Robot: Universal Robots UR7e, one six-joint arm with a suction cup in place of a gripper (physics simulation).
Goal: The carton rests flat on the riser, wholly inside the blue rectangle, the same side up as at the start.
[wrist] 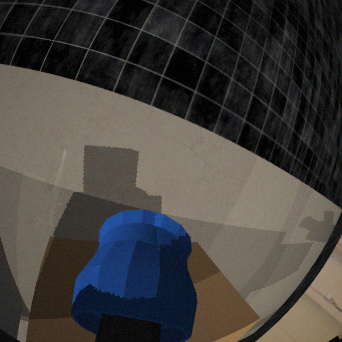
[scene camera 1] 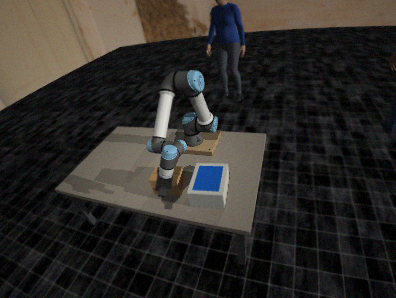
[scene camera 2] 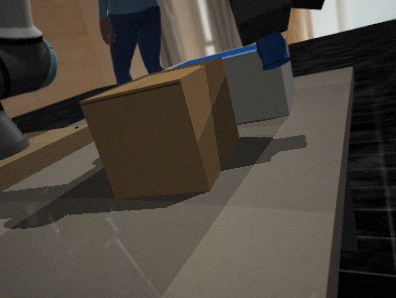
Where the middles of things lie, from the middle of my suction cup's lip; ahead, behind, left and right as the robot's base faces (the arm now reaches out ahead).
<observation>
Now: the brown carton [scene camera 2: 169, 132] 150 mm behind my suction cup, 20 mm to the right of it and 60 mm below it.
</observation>
